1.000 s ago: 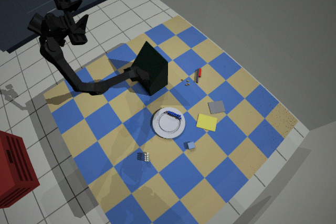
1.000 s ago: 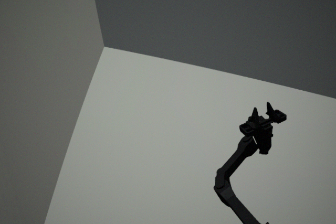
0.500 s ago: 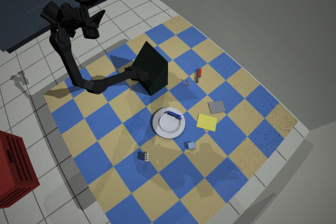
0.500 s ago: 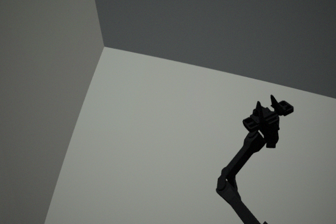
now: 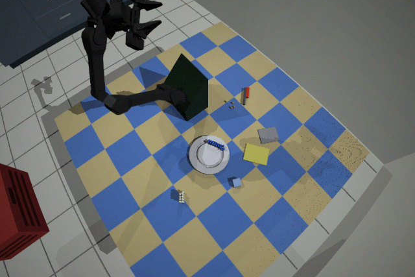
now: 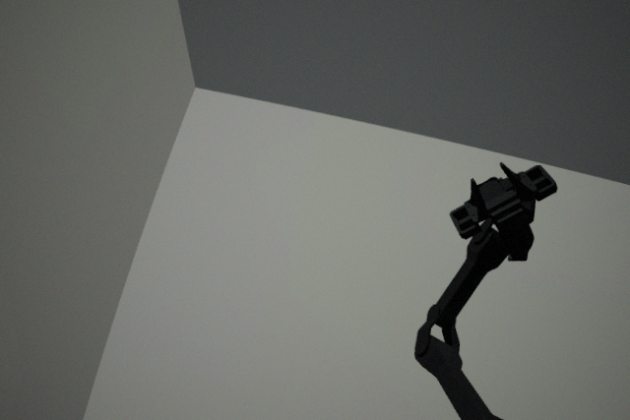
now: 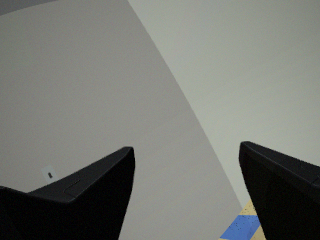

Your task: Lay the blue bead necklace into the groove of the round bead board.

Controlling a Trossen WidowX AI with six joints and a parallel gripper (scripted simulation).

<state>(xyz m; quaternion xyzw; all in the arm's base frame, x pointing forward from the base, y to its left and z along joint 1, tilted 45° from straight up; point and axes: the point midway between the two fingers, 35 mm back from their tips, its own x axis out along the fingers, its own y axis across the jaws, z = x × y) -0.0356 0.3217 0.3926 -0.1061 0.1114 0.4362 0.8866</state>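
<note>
Now: gripper tip 64 cm above the round white bead board, 25 cm short of it and 1 cm to the right of it. Also, from my gripper tip: small blue cube: 64 cm below, 44 cm ahead, 4 cm to the left; red marker: 65 cm below, 38 cm to the left, 6 cm ahead; yellow pad: 65 cm below, 37 cm ahead, 21 cm to the left.
</note>
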